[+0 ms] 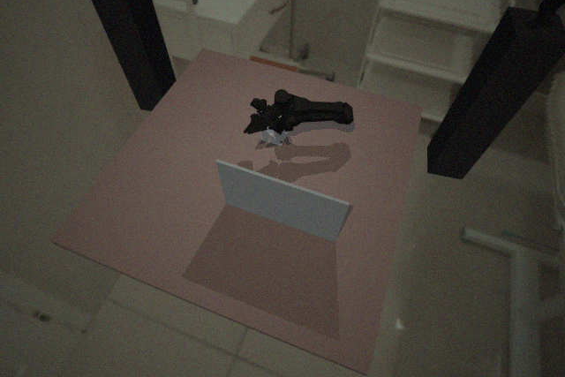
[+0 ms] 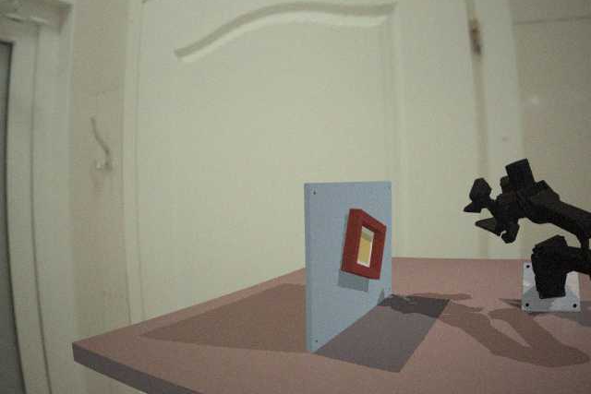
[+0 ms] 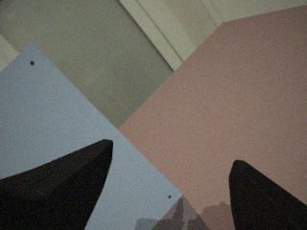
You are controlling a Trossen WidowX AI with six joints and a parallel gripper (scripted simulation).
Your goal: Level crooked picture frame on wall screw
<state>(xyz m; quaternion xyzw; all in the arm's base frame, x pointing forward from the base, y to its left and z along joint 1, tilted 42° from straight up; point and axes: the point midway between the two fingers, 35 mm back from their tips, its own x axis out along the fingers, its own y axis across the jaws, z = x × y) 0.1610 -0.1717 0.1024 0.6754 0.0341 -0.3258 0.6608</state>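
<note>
Right now my gripper tip is 24 cm short of the red picture frame, 22 cm to the right of it and 4 cm above it. The rest, counted from my gripper tip: wall panel: 25 cm ahead, 20 cm to the left, 6 cm below.
</note>
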